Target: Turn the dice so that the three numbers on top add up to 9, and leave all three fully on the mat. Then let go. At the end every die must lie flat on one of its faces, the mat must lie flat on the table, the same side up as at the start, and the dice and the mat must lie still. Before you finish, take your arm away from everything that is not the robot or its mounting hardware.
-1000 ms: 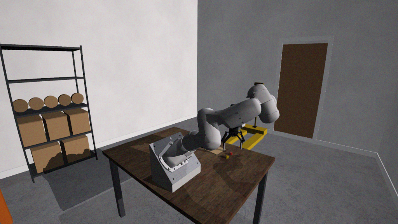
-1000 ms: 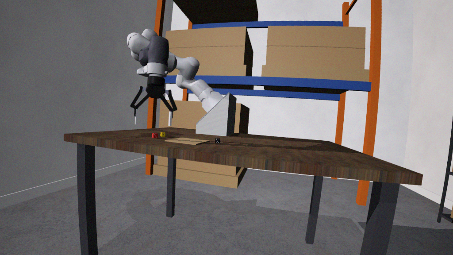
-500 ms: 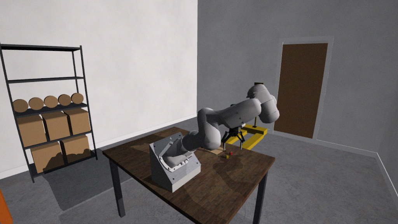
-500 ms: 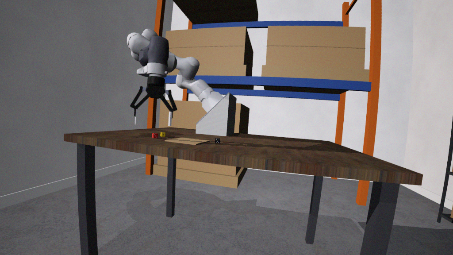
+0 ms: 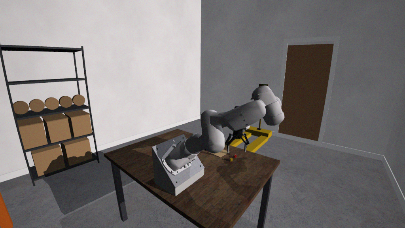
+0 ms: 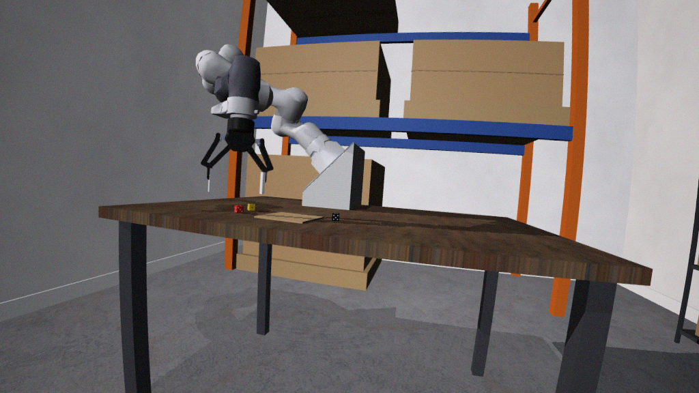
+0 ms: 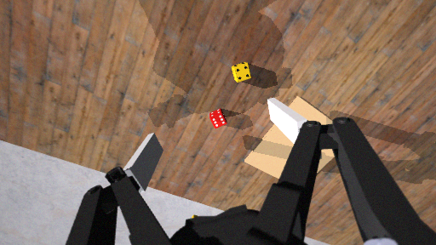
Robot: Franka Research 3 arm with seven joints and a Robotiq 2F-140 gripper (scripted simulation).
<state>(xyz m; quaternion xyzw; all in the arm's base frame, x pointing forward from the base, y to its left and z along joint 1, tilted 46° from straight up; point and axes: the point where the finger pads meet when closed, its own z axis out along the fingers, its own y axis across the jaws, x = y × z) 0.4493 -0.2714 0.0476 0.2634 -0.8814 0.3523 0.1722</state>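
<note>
The red die lies 50 mm below my hand, 10 mm to the left of it and 10 mm ahead of it. Also, from my hand: yellow die (70 mm behind, 50 mm below, 20 mm to the left); then black die (290 mm to the left, 50 mm below); then tan mat (170 mm to the left, 60 mm below, 20 mm ahead).
</note>
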